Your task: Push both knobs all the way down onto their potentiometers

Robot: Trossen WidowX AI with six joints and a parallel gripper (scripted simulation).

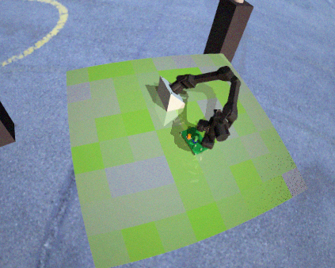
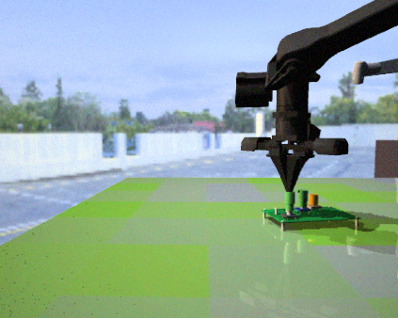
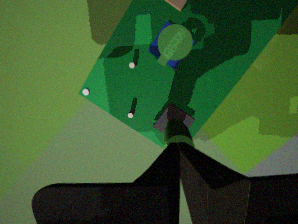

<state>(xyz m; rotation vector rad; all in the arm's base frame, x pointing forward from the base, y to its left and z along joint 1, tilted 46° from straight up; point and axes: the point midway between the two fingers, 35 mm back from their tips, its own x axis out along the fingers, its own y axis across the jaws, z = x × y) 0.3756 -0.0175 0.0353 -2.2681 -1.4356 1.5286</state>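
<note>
The green knob is 40 mm behind my gripper tip, 40 mm to the right of it and 20 mm below it.
</note>
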